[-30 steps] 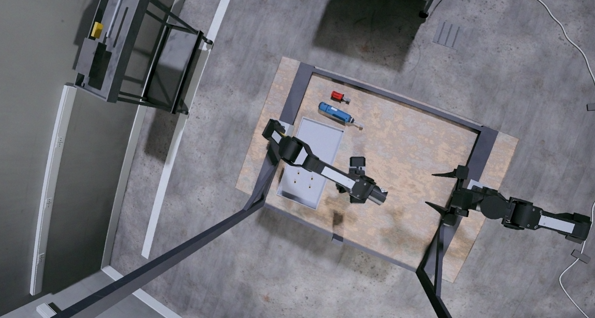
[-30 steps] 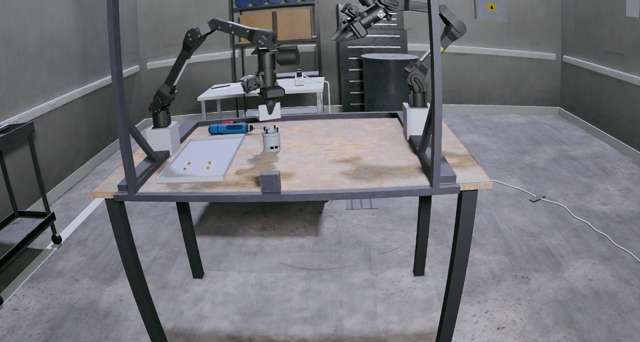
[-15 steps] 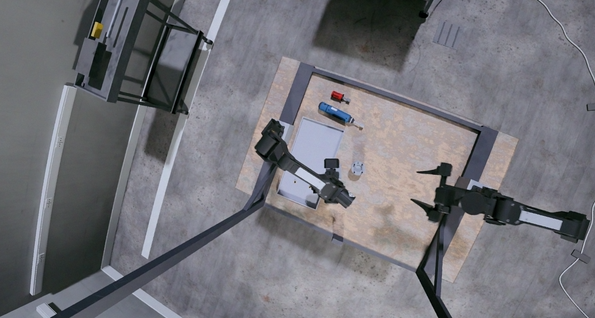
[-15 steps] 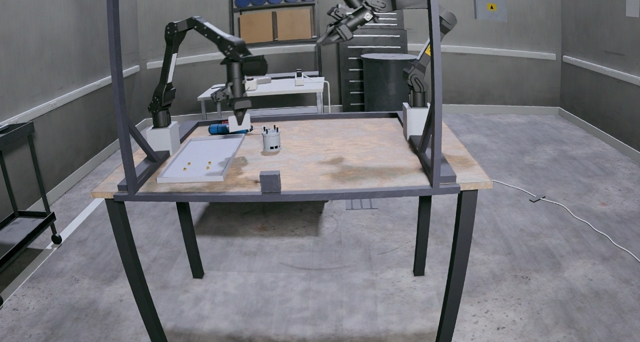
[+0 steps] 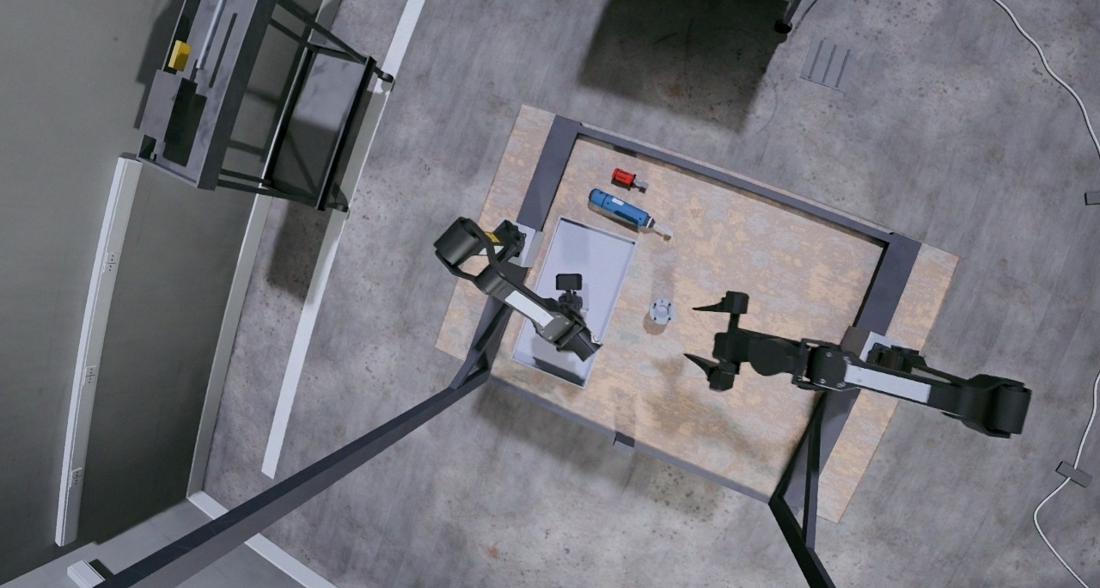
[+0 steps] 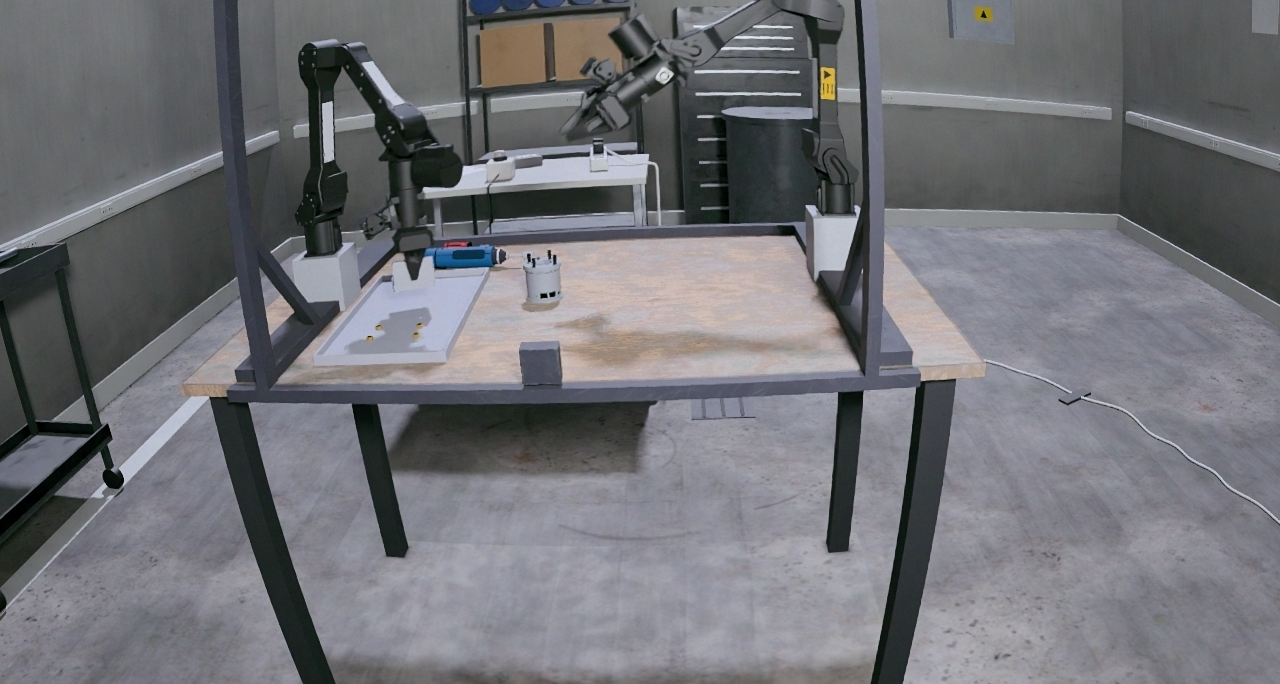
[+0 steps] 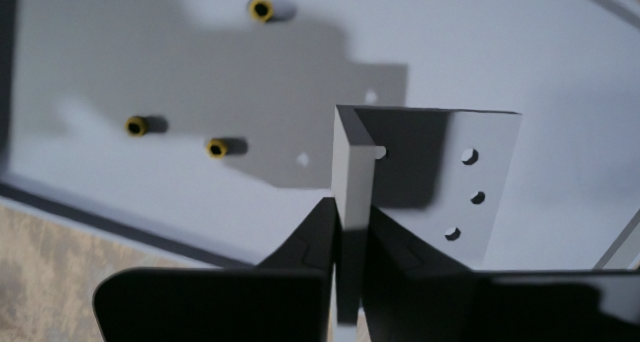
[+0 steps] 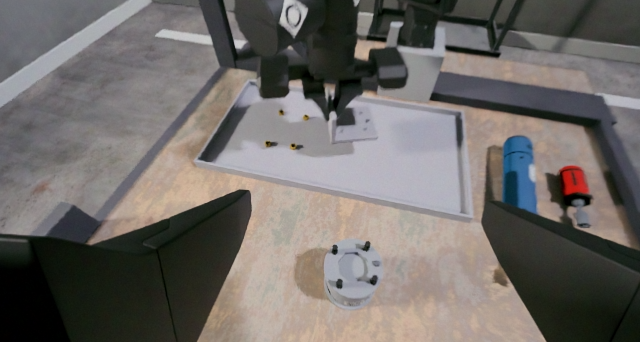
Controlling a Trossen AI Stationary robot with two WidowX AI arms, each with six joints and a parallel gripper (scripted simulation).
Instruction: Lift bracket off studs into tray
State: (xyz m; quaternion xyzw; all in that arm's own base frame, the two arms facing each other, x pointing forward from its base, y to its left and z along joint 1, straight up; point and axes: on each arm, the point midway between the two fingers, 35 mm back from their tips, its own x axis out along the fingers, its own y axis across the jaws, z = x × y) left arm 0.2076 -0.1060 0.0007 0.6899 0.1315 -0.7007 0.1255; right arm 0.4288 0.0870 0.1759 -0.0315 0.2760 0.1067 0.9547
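The grey tray is 1 cm ahead of my left hand, 2 cm to the left of it and 9 cm below it. The rest, counted from my left hand: grey l-shaped bracket 3 cm ahead, 1 cm to the left, 4 cm below; red tool 37 cm ahead, 3 cm to the right, 9 cm below; joint module 6 cm ahead, 21 cm to the right, 7 cm below.
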